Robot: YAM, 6 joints.
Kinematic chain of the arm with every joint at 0, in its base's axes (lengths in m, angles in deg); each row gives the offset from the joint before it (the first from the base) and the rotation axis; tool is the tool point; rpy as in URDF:
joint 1: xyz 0 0 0.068 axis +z
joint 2: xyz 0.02 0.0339 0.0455 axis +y
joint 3: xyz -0.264 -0.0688 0 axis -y
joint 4: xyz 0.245 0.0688 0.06 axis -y
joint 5: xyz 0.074 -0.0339 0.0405 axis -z
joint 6: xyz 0.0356 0 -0.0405 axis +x
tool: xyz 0 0 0 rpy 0 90 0
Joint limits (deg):
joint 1: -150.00..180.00
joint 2: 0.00..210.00
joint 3: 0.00..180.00
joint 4: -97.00..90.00
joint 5: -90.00..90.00
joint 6: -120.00..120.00
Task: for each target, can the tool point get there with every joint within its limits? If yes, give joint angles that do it. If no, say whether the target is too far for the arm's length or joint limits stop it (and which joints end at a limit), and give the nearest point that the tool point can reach.
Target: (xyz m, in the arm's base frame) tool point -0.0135 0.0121 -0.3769
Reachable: no: joint limits stop it (at a limit: joint 2) | nearest point -0.0394 0.0353 -0.3228 | short by 0.064 m
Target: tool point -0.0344 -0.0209 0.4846
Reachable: yes | joints 86.48 23.16 68.82 -10.63 -68.17 -22.83
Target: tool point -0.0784 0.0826 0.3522
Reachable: yes | joints 140.29 35.23 53.75 -45.38 22.21 -85.32
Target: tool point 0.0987 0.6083 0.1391
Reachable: yes | joints 83.22 161.47 139.04 10.50 47.33 91.99
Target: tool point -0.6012 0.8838 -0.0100
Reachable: no: too far | nearest point -0.3608 0.5305 0.0403 | short by 0.430 m
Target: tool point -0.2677 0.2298 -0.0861
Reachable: yes | joints 141.97 159.11 90.51 -55.61 26.79 -30.65
